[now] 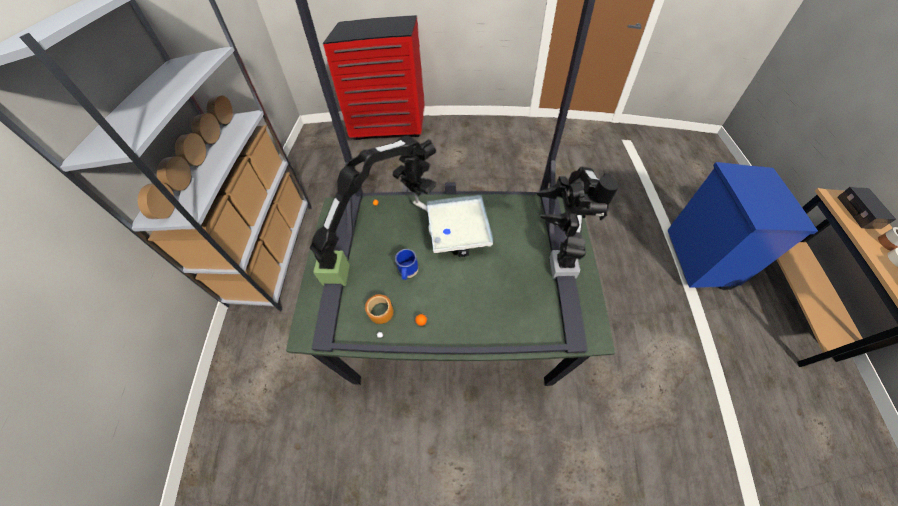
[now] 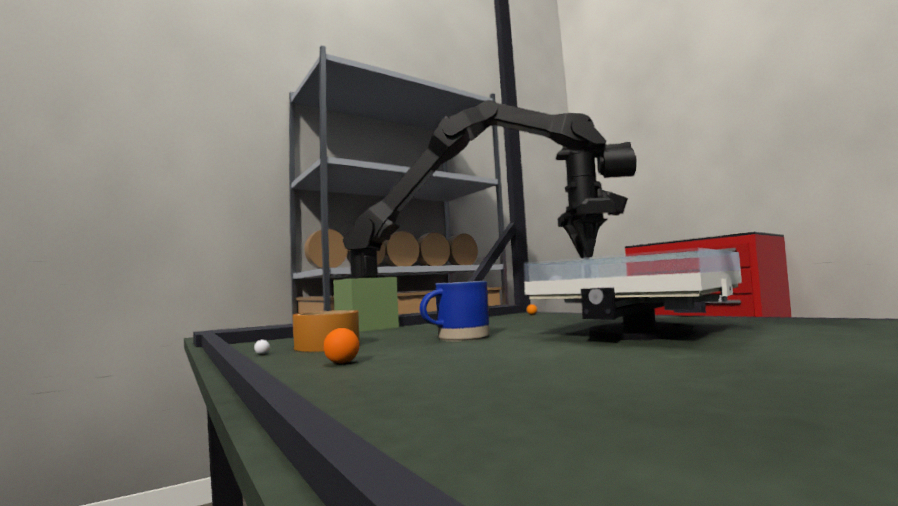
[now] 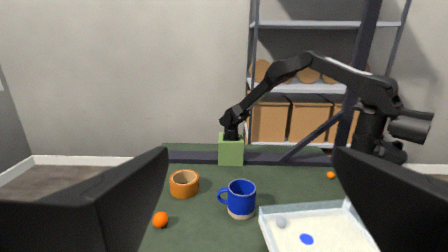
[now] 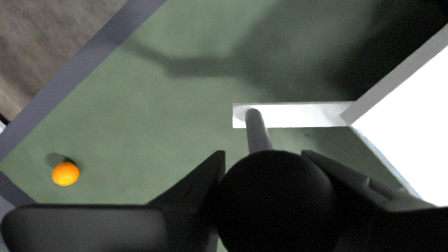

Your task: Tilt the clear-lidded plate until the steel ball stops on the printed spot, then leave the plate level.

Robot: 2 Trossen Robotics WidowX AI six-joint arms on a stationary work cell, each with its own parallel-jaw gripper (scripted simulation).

Path:
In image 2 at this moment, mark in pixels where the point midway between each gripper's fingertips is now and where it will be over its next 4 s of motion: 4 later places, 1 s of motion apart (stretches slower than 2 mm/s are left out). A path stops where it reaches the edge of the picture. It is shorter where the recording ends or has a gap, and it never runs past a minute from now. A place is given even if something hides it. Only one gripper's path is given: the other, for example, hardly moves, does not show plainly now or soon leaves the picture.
The right gripper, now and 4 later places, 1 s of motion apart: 586, 258; 586, 258; 586, 257; 587, 256; 586, 246

